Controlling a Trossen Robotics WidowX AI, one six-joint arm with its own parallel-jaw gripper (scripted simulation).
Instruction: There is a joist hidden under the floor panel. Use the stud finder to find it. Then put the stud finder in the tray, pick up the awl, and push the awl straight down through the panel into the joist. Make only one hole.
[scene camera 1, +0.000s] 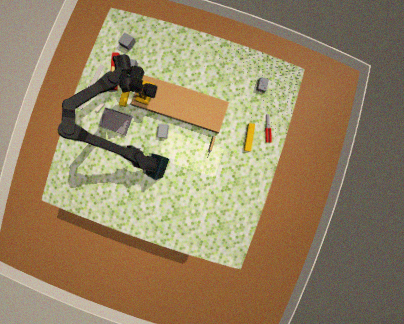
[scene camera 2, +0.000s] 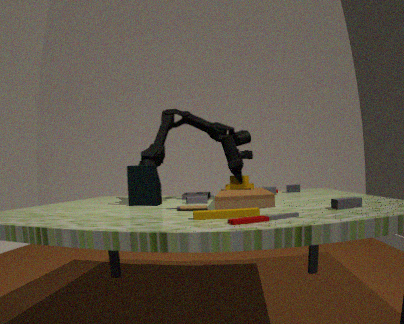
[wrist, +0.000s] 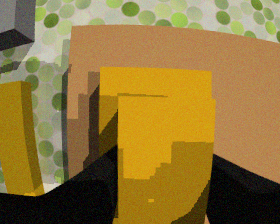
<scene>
In view: the gripper (wrist: 156, 152) and a stud finder (wrist: 162, 119).
</scene>
